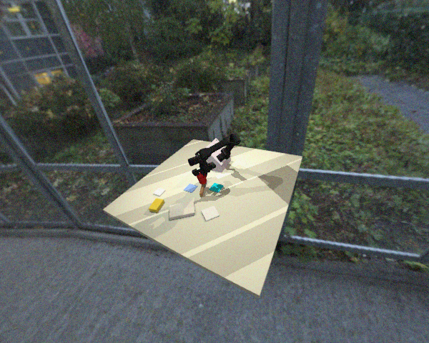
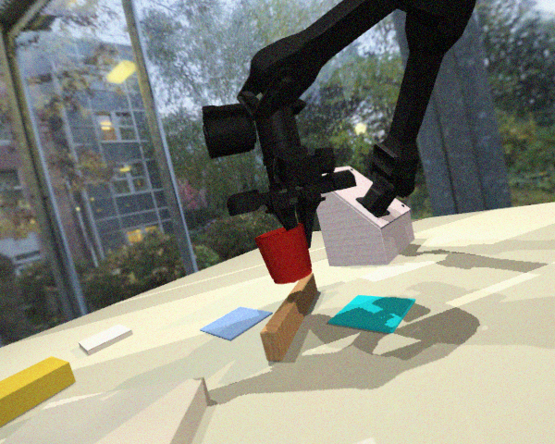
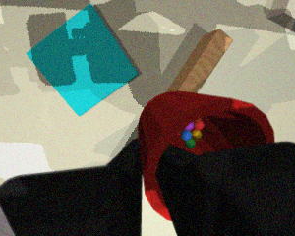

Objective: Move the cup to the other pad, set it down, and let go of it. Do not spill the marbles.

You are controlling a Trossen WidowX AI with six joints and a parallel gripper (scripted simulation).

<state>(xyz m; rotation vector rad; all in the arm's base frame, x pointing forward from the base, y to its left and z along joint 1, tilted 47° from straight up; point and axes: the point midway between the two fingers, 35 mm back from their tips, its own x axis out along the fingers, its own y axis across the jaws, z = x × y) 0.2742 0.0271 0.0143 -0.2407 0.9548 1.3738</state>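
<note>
My gripper tip is 11 cm above the teal pad, 8 cm to the right of it and 2 cm past it. Also, from my gripper tip: wooden bar: 9 cm below, 3 cm ahead, 2 cm to the right; red cup: 3 cm ahead, 2 cm to the right; light blue pad: 12 cm to the right, 11 cm below, 8 cm ahead.
</note>
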